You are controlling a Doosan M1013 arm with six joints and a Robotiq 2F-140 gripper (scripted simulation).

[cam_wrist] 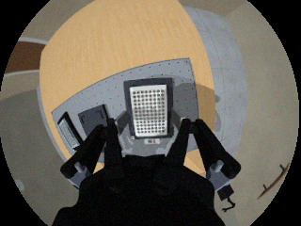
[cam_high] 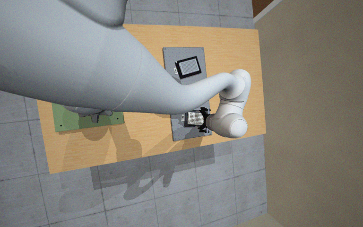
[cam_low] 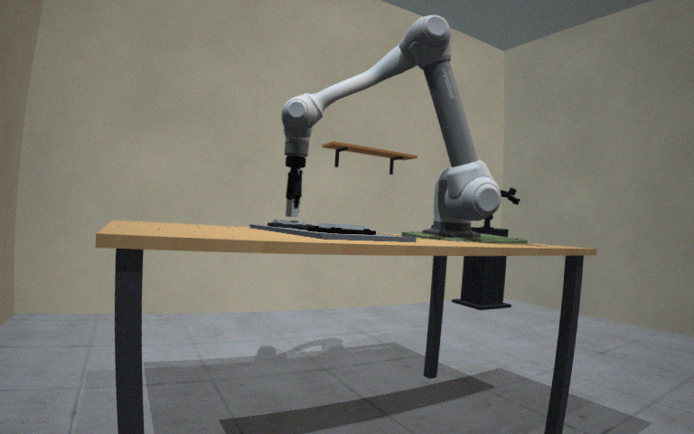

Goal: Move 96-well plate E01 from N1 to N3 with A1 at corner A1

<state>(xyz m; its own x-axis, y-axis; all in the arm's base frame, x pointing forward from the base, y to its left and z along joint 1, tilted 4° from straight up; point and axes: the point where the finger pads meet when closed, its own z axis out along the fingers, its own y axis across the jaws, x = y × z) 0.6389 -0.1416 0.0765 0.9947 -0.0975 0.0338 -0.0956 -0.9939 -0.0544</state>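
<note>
My hand is 40 mm above the 96-well plate. Round my hand: label: 100 mm behind, 60 mm below, 10 mm to the left; then nest: 180 mm to the left, 60 mm below, 40 mm behind.
</note>
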